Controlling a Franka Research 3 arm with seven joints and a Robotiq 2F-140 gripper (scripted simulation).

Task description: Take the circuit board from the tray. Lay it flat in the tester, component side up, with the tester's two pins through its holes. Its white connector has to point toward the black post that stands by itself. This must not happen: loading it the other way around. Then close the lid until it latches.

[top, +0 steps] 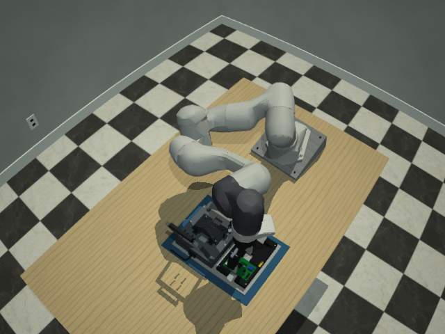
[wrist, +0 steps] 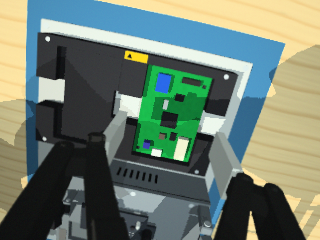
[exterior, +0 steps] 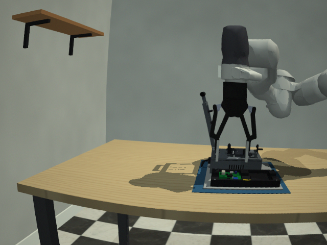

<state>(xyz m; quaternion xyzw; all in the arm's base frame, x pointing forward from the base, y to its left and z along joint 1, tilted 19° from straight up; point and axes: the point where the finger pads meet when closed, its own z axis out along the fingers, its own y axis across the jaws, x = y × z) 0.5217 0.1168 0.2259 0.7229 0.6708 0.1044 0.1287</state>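
The green circuit board lies 80 mm below my hand. The rest, counted from my hand: black post: 110 mm behind, 100 mm to the right, 10 mm below; lid: 180 mm to the right, 90 mm above, 70 mm ahead.
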